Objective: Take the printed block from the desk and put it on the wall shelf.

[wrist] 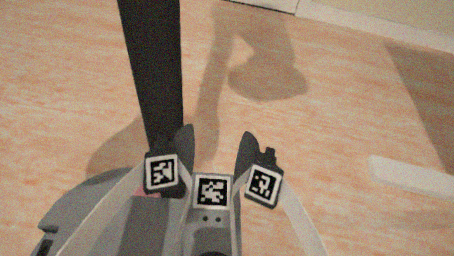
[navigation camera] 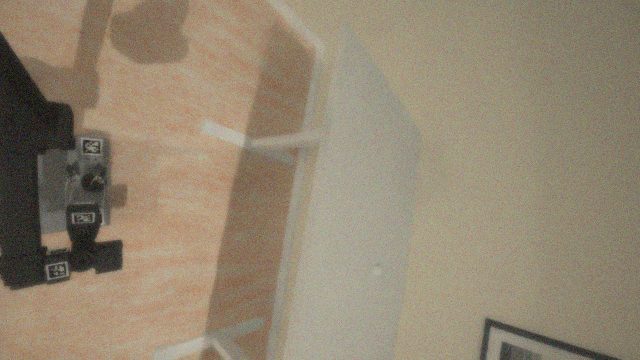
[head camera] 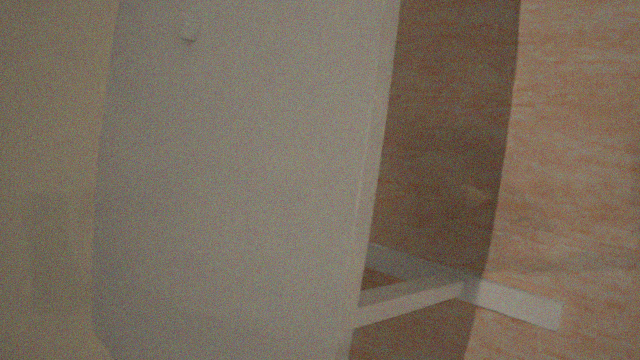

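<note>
A small pale block point(head camera: 189, 31) point(navigation camera: 377, 269) lies on the top of the long white desk point(head camera: 240, 165) point(navigation camera: 360, 200); its print is too blurred to make out. In the wrist view my gripper point(wrist: 216, 146) is open, with bare floor showing between its fingertips. It is over the floor, apart from the desk. In the navigation view my arm point(navigation camera: 20, 175) and wrist point(navigation camera: 82, 255) are at the left, on the floor side of the desk. The wall shelf does not show in these views.
The desk's legs end in white feet point(head camera: 520, 305) point(navigation camera: 225, 135) on the wood floor; a white foot point(wrist: 410, 175) also shows at the right of the wrist view. A dark-framed picture point(navigation camera: 540, 338) hangs on the beige wall. A white baseboard point(wrist: 350, 25) runs along the wall.
</note>
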